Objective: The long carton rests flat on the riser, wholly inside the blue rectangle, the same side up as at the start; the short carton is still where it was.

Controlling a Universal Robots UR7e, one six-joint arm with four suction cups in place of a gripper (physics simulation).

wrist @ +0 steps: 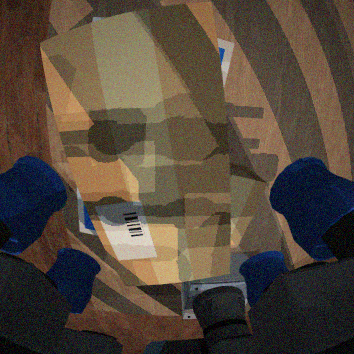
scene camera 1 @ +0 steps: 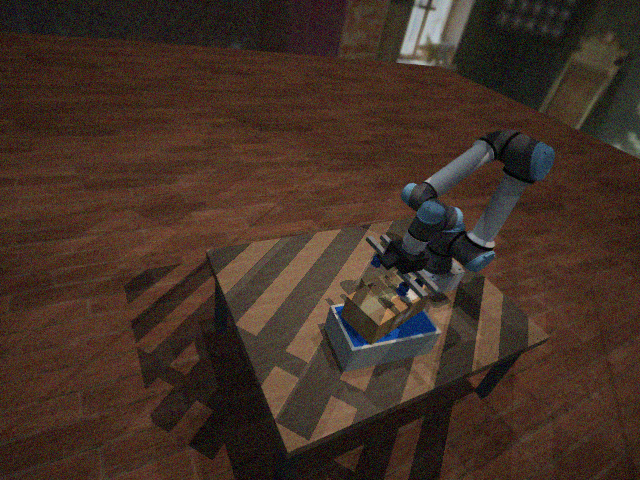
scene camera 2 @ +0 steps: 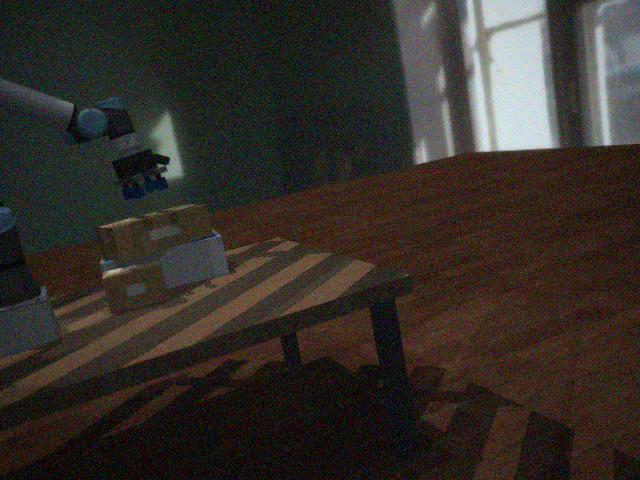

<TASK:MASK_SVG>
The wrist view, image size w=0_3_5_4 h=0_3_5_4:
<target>my suction head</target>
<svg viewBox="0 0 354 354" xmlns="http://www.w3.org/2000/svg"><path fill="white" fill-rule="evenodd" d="M282 252L260 252L239 266L239 273L245 280L246 298L250 307L279 272L289 271L283 262ZM63 247L58 249L55 262L45 274L55 282L57 290L72 304L70 313L81 313L91 298L92 282L100 271L100 265L87 253ZM308 156L288 164L276 176L270 188L269 201L271 207L286 219L293 240L313 259L326 260L335 257L328 246L315 246L333 223L354 209L354 181L333 174L321 159ZM29 155L19 157L13 167L0 173L0 219L18 241L8 239L0 250L16 255L41 236L48 218L65 205L67 198L65 186L52 167L38 157Z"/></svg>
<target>long carton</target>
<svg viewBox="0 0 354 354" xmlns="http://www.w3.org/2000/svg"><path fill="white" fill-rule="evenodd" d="M211 2L173 4L125 12L92 21L39 42L48 94L69 167L96 233L124 286L173 283L229 273L230 174L228 136L221 64Z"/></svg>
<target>riser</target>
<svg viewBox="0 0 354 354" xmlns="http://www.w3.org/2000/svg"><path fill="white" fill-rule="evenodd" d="M76 186L79 231L97 235ZM217 38L224 88L234 43Z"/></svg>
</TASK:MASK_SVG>
